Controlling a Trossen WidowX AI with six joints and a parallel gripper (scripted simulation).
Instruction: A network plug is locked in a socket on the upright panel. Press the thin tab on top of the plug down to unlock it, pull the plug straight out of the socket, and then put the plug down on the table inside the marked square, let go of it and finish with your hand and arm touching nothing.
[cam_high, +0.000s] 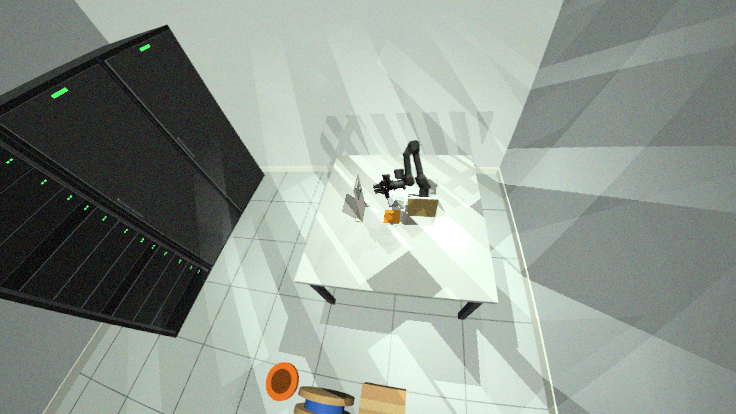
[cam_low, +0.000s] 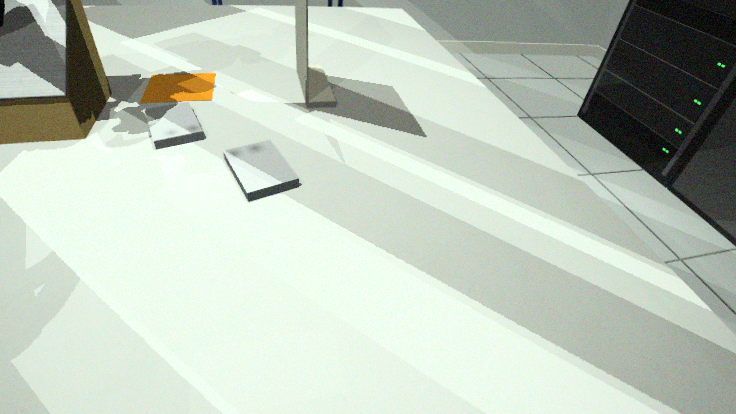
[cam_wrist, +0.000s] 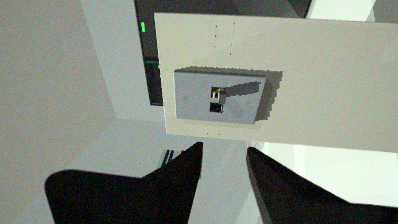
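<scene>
Right now the network plug is 10 cm ahead of my gripper tip. Round my gripper tip: orange marked square 11 cm behind, 2 cm to the left, 29 cm below; then upright panel 12 cm ahead, 12 cm below.
</scene>
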